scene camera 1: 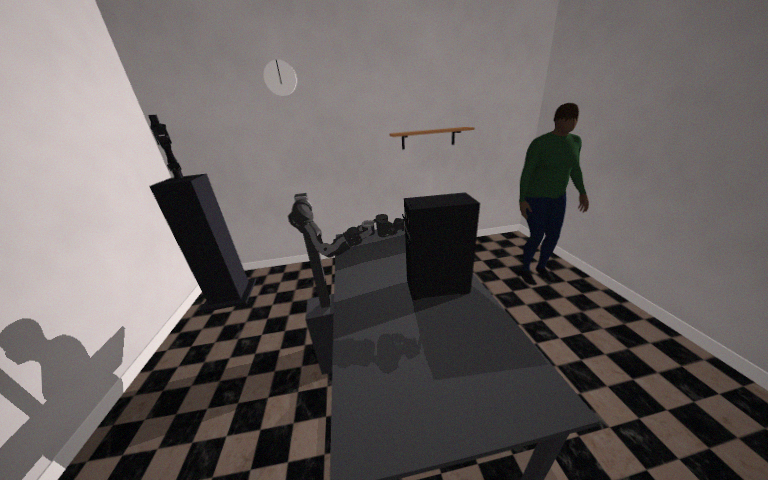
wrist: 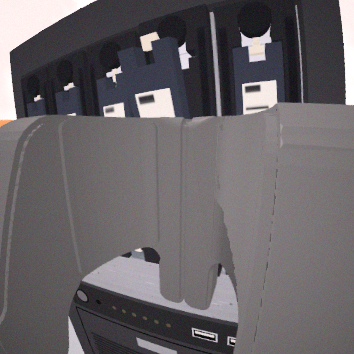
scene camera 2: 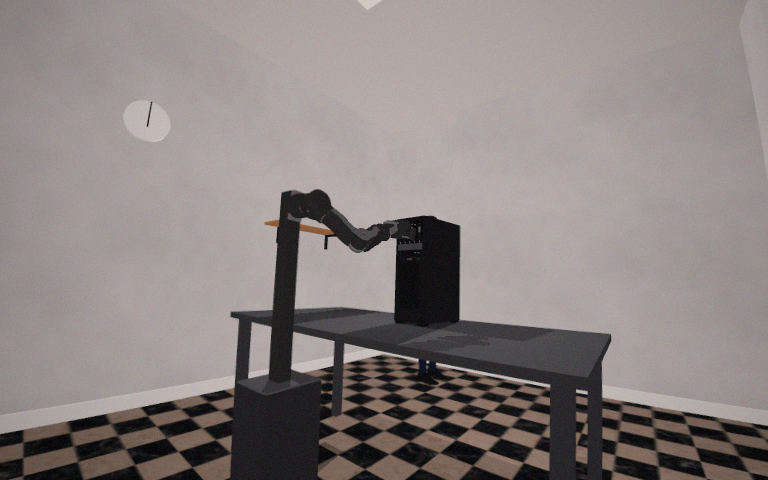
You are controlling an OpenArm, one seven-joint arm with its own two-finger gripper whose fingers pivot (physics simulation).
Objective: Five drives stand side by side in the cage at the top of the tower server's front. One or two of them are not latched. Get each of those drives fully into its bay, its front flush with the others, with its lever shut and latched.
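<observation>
The black tower server (scene camera 1: 441, 249) (scene camera 2: 441, 271) (wrist: 324, 60) stands upright on the table. In the wrist view the tops of five drives show in its cage. The fourth drive's lever (wrist: 172, 75) stands out, tilted left, its top apart from the silver catch behind it. The levers of the first (wrist: 36, 108), second (wrist: 68, 102), third (wrist: 111, 91) and fifth (wrist: 258, 70) drives look upright near their catches. My gripper (wrist: 196, 210) (scene camera 2: 413, 229) is shut, fingertips together, in front of the cage. It hides the drives' lower parts; contact with the lever cannot be told.
A grey strip (wrist: 115, 270) and a front panel with USB ports (wrist: 204, 334) lie below the cage. The tower stands on the dark table (scene camera 1: 453, 418) (scene camera 2: 509, 345). A person in green (scene camera 1: 552, 164) stands beyond it. A wooden shelf (scene camera 1: 433, 131) (scene camera 2: 305, 228) is on the wall.
</observation>
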